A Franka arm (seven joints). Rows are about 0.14 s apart.
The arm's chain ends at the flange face. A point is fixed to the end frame.
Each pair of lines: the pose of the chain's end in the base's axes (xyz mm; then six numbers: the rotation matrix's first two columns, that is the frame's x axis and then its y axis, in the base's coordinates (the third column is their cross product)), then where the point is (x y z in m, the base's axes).
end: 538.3 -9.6 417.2 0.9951 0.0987 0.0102 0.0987 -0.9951 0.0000
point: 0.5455 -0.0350 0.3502
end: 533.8 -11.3 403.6 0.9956 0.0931 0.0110 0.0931 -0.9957 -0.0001
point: 0.5409 -0.0367 0.3366
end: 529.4 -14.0 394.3 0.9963 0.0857 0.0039 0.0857 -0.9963 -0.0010
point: 0.5359 -0.0395 0.3273
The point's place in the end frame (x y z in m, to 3 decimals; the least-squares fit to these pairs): 0.004 0.026 0.067
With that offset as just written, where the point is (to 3 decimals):
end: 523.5 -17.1 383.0 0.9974 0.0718 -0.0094 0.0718 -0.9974 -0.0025
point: 0.529 -0.043 0.316
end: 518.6 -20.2 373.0 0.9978 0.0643 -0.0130 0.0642 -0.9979 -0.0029
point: 0.523 -0.046 0.306
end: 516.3 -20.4 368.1 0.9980 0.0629 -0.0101 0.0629 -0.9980 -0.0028
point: 0.521 -0.046 0.301
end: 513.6 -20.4 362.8 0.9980 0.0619 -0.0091 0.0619 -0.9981 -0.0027
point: 0.519 -0.046 0.296
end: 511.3 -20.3 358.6 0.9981 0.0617 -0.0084 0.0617 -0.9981 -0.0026
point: 0.516 -0.046 0.291
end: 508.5 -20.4 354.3 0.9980 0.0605 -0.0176 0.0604 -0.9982 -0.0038
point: 0.513 -0.046 0.287
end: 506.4 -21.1 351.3 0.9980 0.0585 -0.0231 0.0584 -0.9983 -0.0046
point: 0.510 -0.047 0.284
